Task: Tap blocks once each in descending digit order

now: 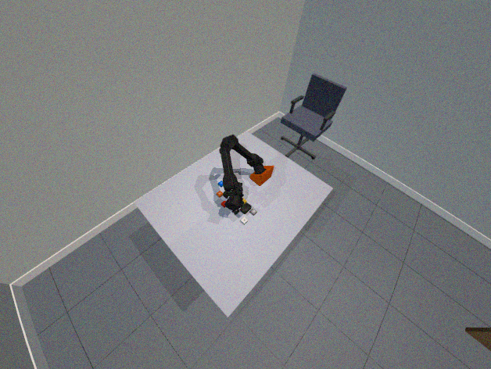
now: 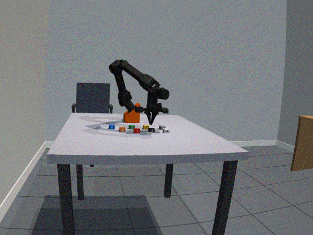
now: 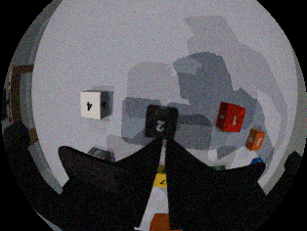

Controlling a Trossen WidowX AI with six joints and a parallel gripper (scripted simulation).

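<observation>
Right now the black block is 3 cm below my gripper tip and 1 cm ahead of it. From my gripper tip the other things lie so: yellow block: 8 cm behind, 3 cm below, 1 cm to the right; then white block: 9 cm to the left, 3 cm below, 2 cm ahead; then red block: 8 cm to the right, 3 cm below, 2 cm ahead.
</observation>
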